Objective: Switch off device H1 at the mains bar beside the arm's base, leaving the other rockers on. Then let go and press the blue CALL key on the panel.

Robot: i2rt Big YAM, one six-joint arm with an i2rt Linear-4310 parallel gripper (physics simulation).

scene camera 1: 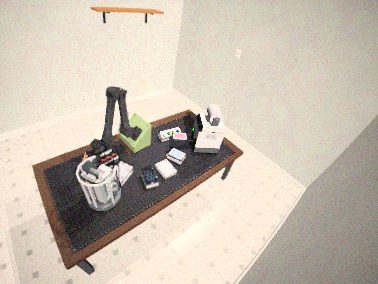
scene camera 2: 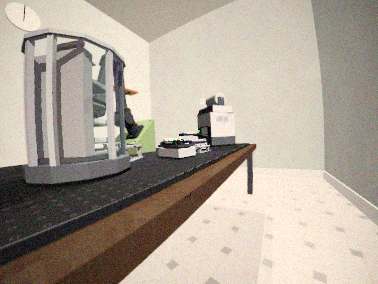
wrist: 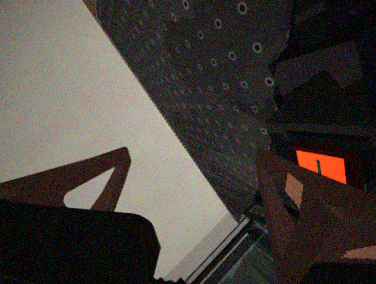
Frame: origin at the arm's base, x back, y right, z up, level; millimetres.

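Where they show: gripper, fingertip midpoint: (scene camera 1: 87,164) (wrist: 189,154); arm's base, link origin: (scene camera 1: 136,133) (scene camera 2: 136,132).
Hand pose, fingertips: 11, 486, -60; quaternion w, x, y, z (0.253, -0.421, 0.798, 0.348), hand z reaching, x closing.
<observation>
Things, the pixels of their top centre, and the offset from my fingertips, as dx, dy, dz. "spot": a spot on its surface instead.
- mains bar, surface spot: (scene camera 1: 108,158) spot: -37, -166, -22
- lit orange rocker, surface spot: (wrist: 321,166) spot: -15, -74, -25
- white panel, top centre: (scene camera 1: 170,130) -139, -815, +10
- blue key, top centre: (scene camera 1: 177,130) -183, -879, +1
- clear-walled round enclosure, top centre: (scene camera 2: 79,53) (scene camera 1: 95,167) -286, +44, +261
- white machine, top centre: (scene camera 1: 215,108) (scene camera 2: 214,94) -465, -981, +382
My gripper (wrist: 189,154) is open and empty, its brown fingers wide apart. In scene camera 1 the wrist is low at the mains bar (scene camera 1: 108,158), whose rockers show orange. In the wrist view one lit orange rocker (wrist: 321,166), marked with a line, is just beyond the right finger, which covers part of the bar. Its label does not show, so I cannot tell which device it is. The H1 label is not visible. The white panel (scene camera 1: 163,135) has green and blue keys; the blue key (scene camera 1: 177,131) is at its right end. The bar is hidden in scene camera 2.
A clear-walled round enclosure (scene camera 1: 101,192) (scene camera 2: 80,172) stands in front of the bar. A green angled block (scene camera 1: 136,135) (scene camera 2: 147,135) is beside the arm. A white machine (scene camera 1: 209,138) (scene camera 2: 222,126) stands at the far right, with small trays (scene camera 1: 165,169) near the table's middle.
</observation>
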